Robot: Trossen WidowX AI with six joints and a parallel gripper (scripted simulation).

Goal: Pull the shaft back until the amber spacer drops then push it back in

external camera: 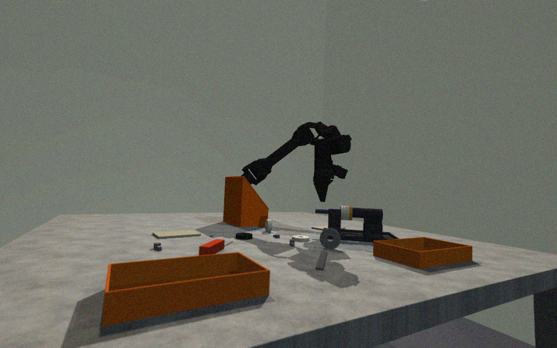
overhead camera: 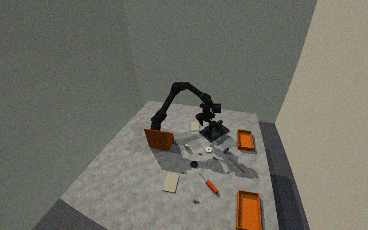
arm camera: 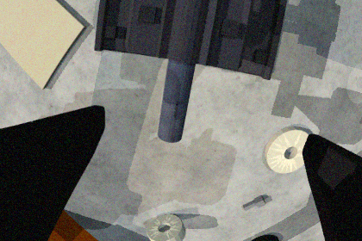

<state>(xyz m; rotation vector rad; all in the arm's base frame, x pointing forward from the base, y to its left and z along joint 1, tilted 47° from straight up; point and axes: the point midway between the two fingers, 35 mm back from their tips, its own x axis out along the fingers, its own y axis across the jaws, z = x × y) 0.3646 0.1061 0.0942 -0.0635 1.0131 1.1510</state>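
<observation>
Now: the dark shaft 3 cm ahead of my gripper tip, 6 cm to the left of it and 3 cm below it. The rest, counted from my gripper tip: amber spacer: 5 cm ahead, 8 cm to the left, 3 cm below; white spacer: 4 cm ahead, 7 cm to the left, 3 cm below; white ring: 4 cm ahead, 12 cm to the right, 11 cm below.
</observation>
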